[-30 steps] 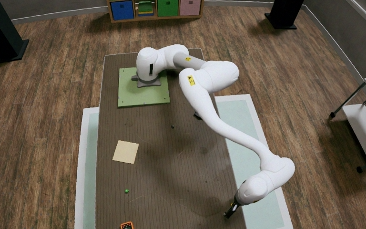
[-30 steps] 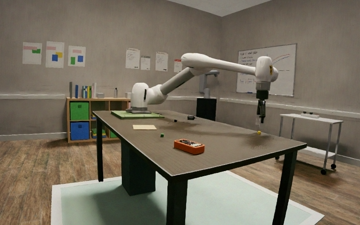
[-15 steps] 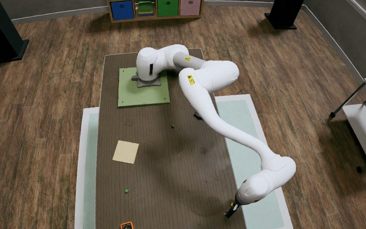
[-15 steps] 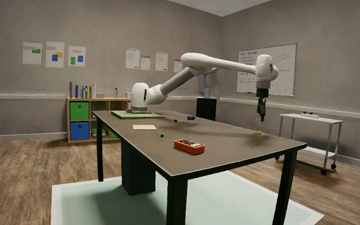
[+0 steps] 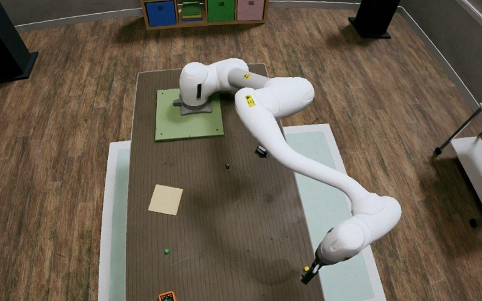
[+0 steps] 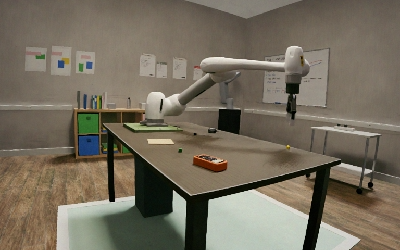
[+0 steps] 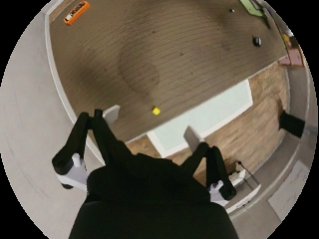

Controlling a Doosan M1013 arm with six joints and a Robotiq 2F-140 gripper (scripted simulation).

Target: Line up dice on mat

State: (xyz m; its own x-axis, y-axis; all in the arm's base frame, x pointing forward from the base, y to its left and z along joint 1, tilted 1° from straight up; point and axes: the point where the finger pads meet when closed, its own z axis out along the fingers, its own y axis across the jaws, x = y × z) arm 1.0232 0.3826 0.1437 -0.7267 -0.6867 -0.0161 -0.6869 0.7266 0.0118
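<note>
My gripper is now 59 cm to the left of the green die, 18 cm past it and 14 cm above it. Also, from my hand: small dark die 58 cm behind, 26 cm to the right, 14 cm below; then yellow die 14 cm below, 1 cm to the left, 1 cm behind; then small black object 63 cm behind, 13 cm below, 6 cm to the right.
</note>
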